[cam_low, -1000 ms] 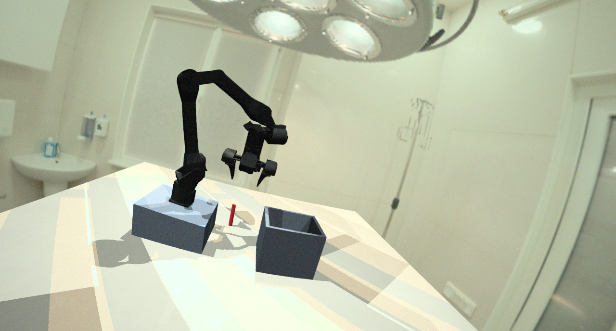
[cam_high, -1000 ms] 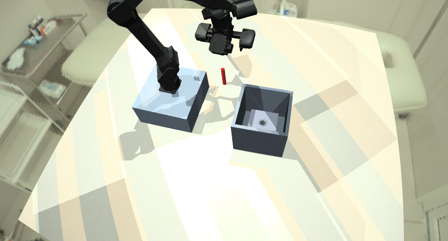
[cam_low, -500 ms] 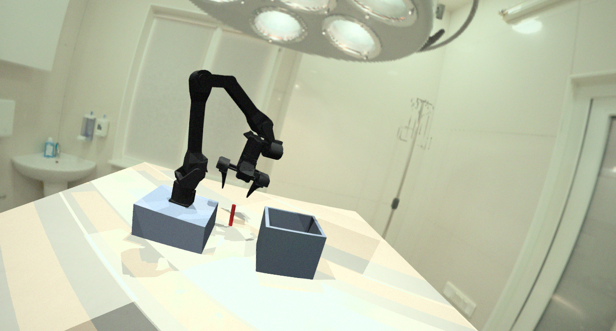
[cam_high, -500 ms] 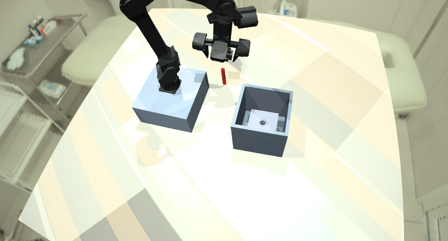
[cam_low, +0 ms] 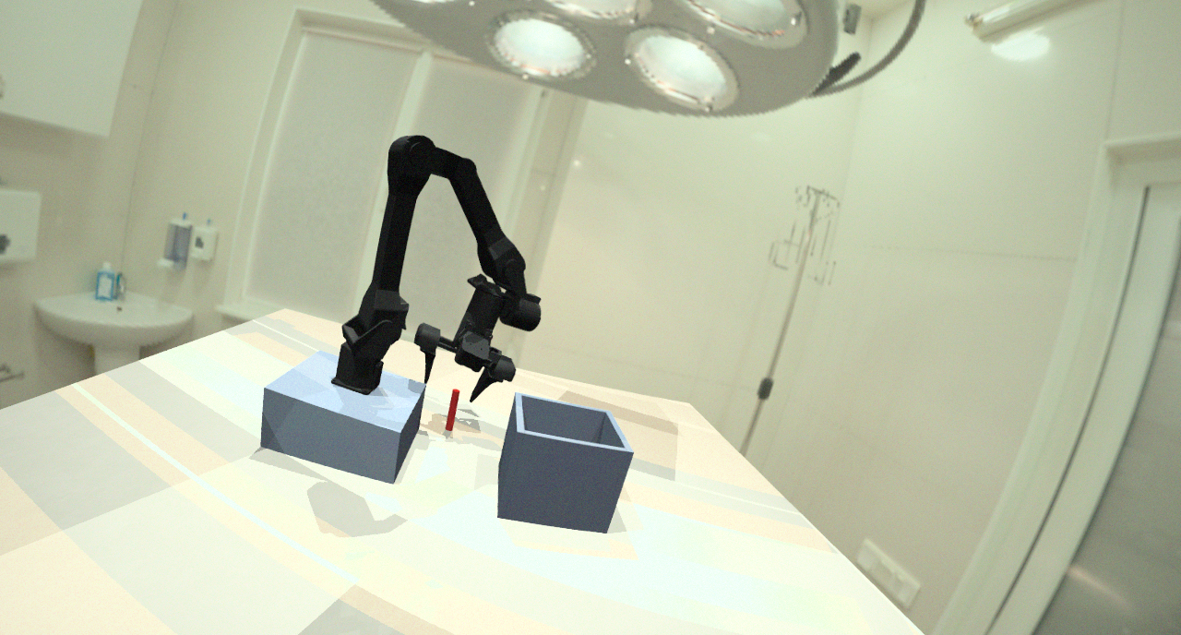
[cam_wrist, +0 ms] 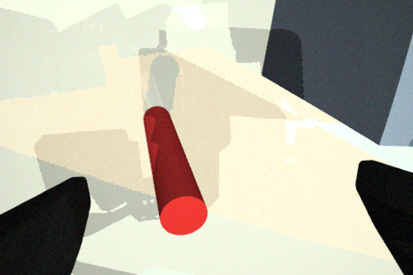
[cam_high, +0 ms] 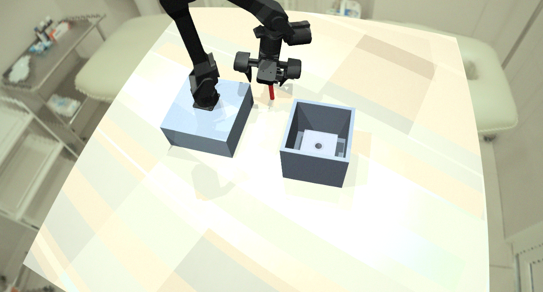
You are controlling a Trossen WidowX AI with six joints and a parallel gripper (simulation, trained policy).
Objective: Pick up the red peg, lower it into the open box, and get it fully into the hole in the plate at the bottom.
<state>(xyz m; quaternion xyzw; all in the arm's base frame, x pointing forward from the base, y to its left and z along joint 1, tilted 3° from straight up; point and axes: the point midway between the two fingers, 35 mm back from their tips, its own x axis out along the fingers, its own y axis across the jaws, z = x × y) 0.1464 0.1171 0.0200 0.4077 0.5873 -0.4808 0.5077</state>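
The red peg lies 3 cm below my gripper tip, 1 cm to the left of it and 1 cm ahead of it. From my gripper tip the other things lie so: plate: 20 cm ahead, 17 cm to the right, 3 cm below.
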